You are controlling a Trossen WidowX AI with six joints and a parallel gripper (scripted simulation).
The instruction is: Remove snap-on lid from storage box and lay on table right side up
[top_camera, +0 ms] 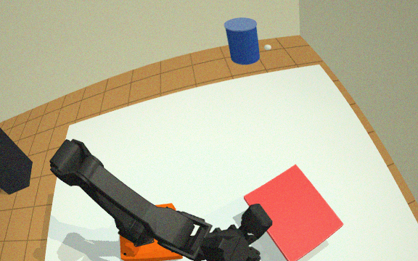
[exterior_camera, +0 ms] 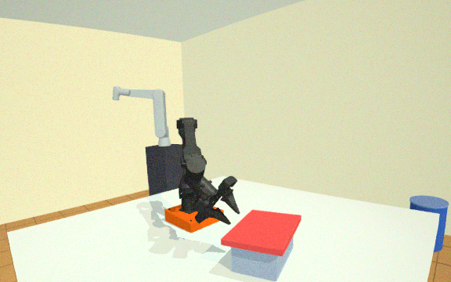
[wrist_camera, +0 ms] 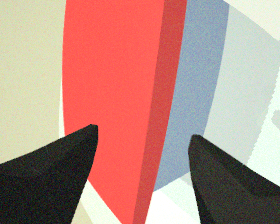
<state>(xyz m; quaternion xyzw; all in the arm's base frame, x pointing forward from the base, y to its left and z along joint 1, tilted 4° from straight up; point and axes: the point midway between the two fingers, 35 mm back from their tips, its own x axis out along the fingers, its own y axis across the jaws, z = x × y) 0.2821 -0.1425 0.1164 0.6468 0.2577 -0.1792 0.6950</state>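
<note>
Right now my gripper tip is 100 mm short of the red lid, 10 mm to the right of it and 20 mm above it. Round my gripper tip: storage box 100 mm ahead, 10 mm to the left, 70 mm below.
</note>
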